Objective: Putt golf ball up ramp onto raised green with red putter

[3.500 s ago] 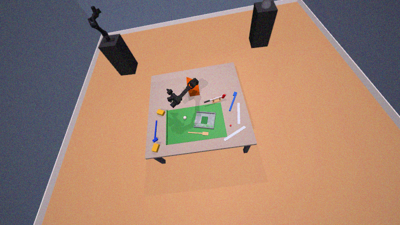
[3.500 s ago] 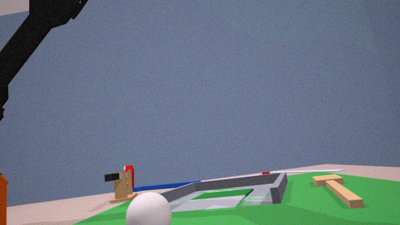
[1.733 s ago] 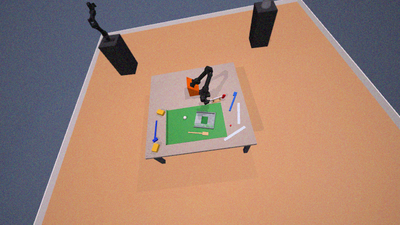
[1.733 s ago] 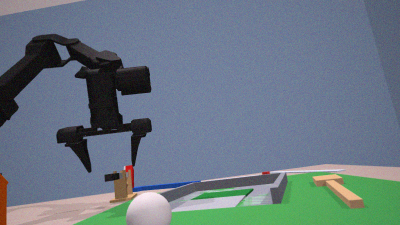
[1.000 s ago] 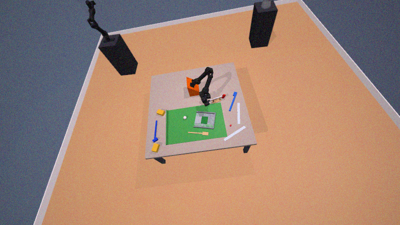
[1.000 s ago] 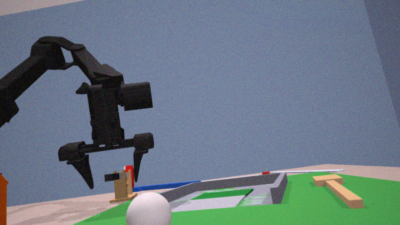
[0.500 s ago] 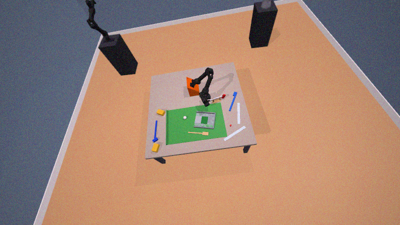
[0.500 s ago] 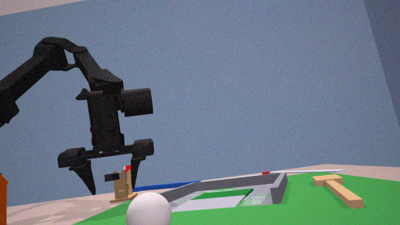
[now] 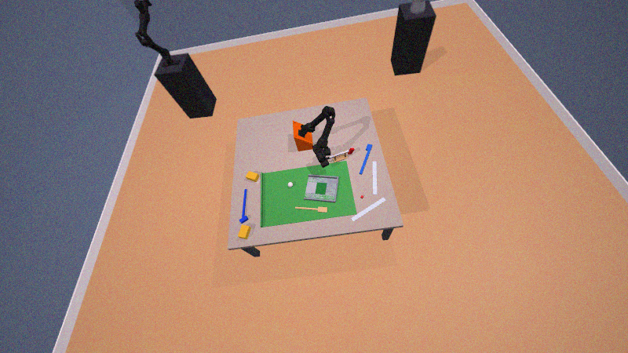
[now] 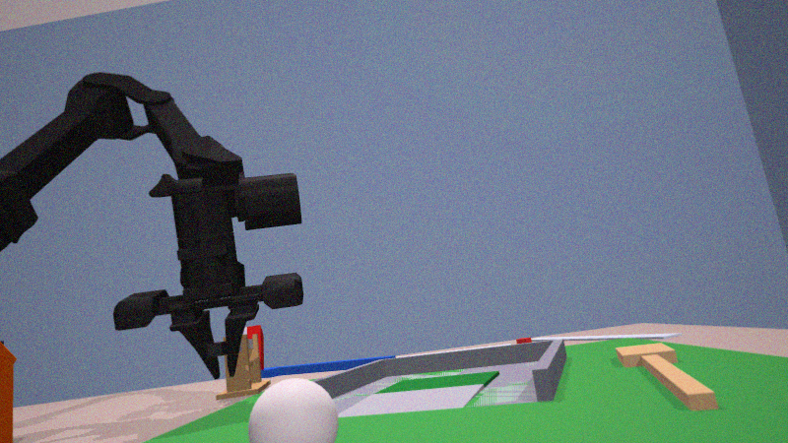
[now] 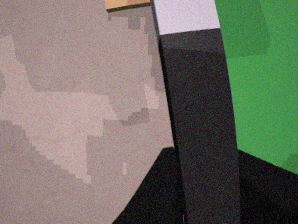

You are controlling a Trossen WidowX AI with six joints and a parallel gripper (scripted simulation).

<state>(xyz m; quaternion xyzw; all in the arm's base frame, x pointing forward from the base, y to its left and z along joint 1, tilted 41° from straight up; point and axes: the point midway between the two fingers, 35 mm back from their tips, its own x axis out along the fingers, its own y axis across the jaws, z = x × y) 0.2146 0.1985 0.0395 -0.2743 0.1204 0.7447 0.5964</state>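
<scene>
My gripper tip is 4 cm past the red putter, 11 cm to the right of it and 3 cm below it. The rest, counted from my gripper tip: wooden stand: 4 cm behind, 12 cm to the left; then white golf ball: 19 cm ahead, 30 cm to the right, 1 cm below.
</scene>
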